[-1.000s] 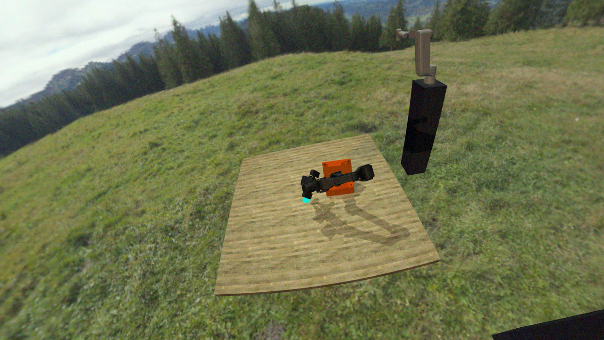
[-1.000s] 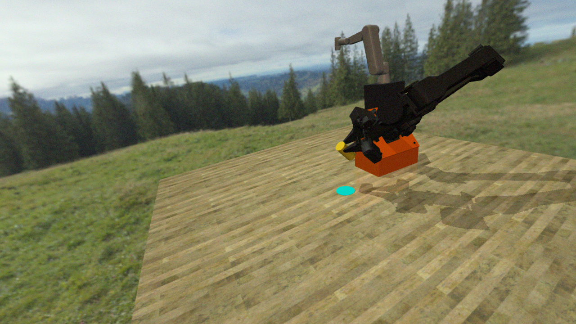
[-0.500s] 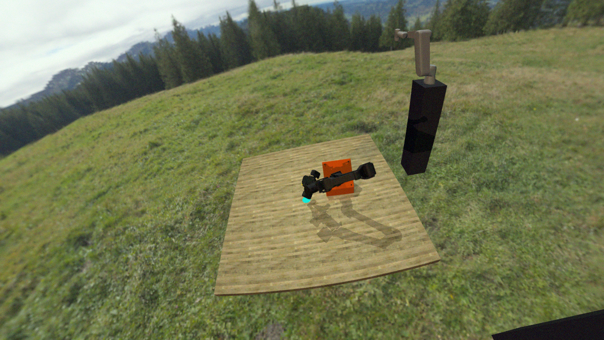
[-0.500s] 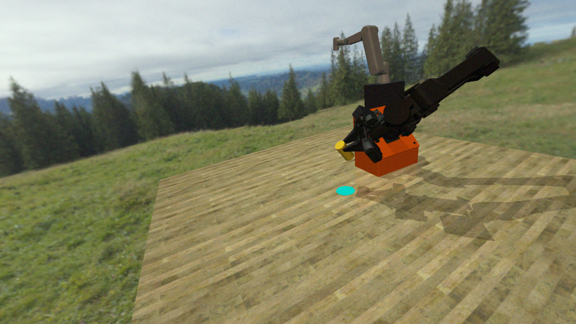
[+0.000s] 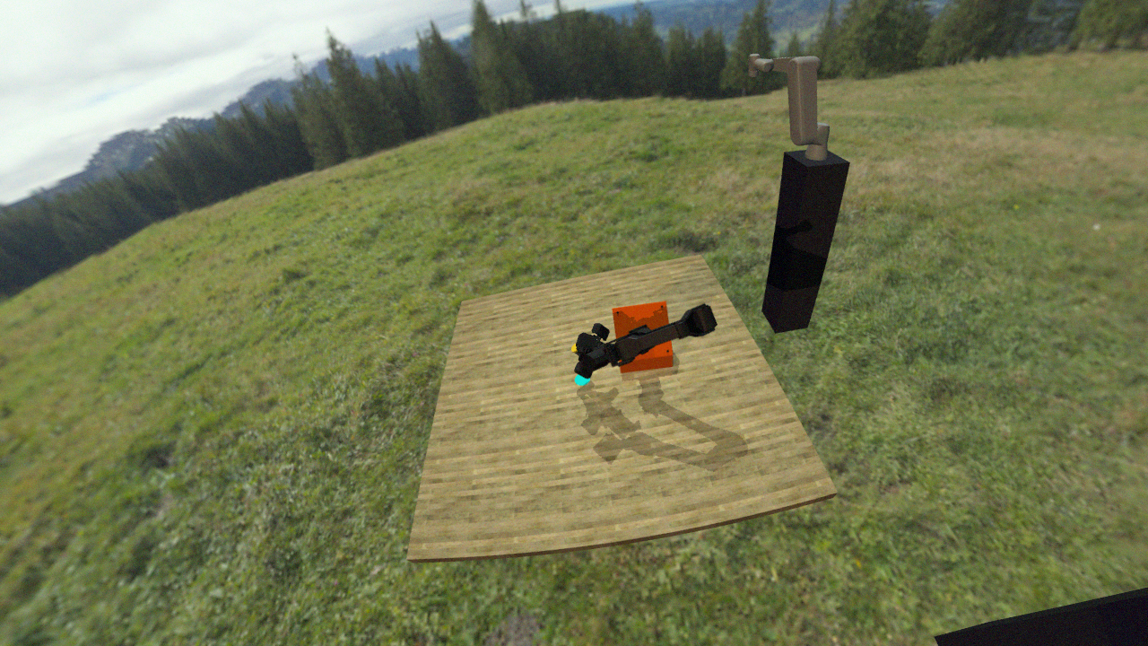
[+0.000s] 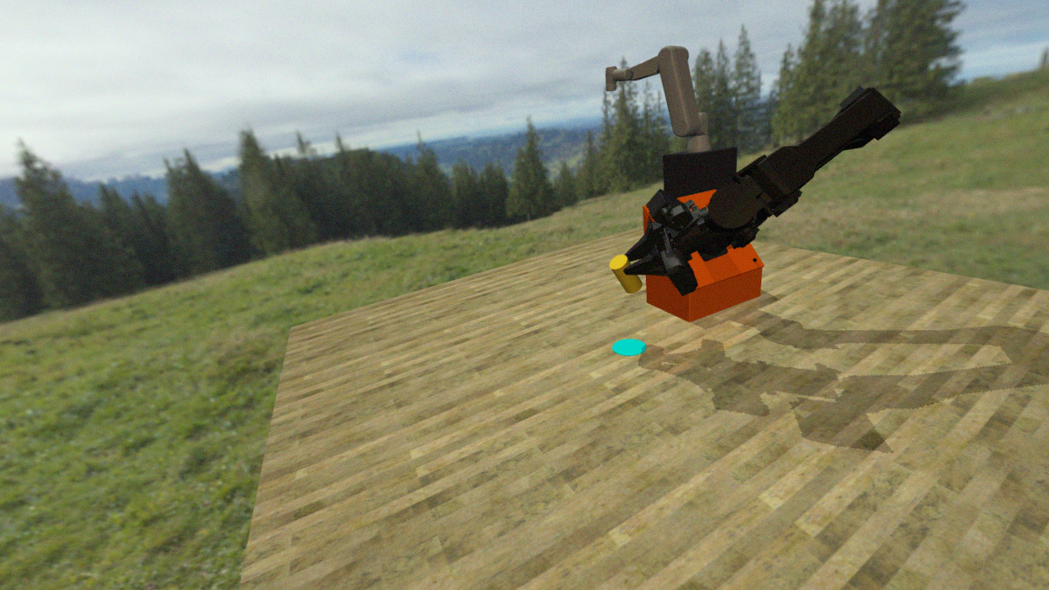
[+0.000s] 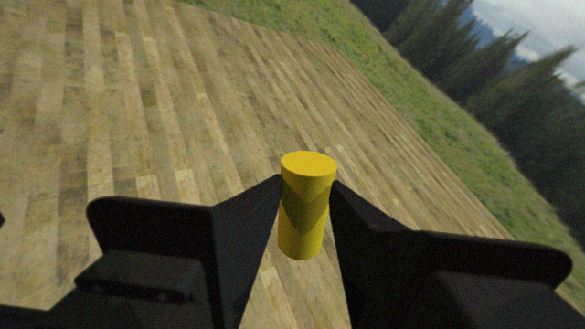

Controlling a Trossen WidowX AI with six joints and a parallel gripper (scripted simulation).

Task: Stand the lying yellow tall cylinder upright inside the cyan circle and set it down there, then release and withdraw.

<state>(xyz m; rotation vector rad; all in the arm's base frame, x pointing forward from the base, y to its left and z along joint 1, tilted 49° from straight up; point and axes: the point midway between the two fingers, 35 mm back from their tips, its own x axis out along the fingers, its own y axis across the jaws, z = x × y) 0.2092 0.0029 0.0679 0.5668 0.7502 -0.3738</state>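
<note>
Right now the cyan circle is 150 mm below my gripper tip, 20 mm to the left of it and 10 mm ahead of it. The rest, counted from my gripper tip: yellow tall cylinder (20 mm below, 10 mm behind).
</note>
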